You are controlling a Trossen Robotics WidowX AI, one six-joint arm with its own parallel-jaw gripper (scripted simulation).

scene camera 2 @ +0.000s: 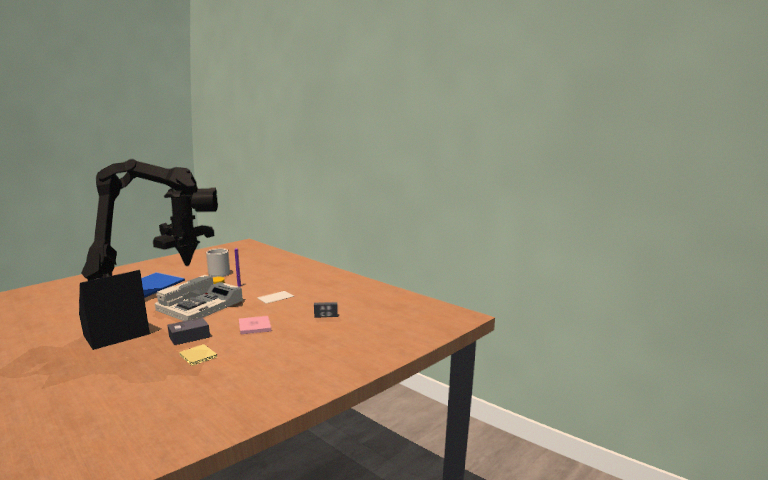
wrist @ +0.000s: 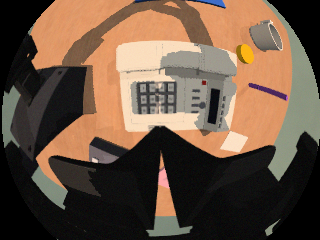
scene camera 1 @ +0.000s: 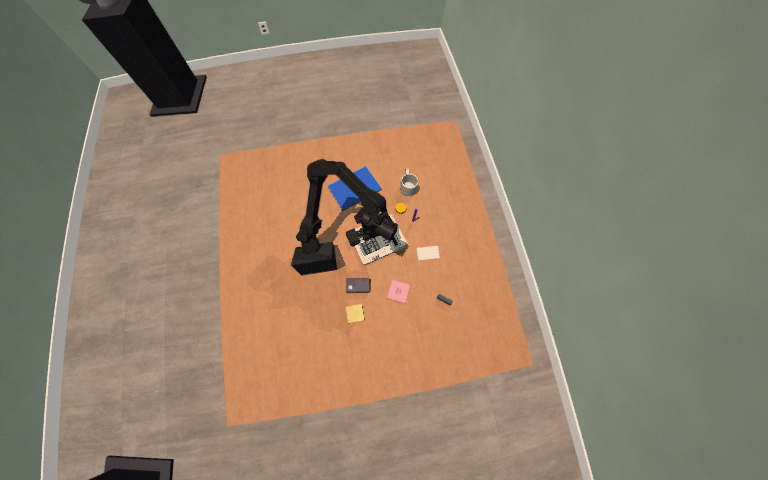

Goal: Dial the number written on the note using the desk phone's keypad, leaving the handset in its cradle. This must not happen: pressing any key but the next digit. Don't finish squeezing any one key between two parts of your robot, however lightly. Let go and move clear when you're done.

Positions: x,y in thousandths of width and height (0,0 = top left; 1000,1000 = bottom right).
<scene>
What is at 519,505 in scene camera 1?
A cream desk phone.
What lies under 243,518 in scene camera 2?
My gripper.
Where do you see a cream desk phone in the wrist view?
636,423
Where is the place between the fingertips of my gripper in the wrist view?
502,548
</scene>
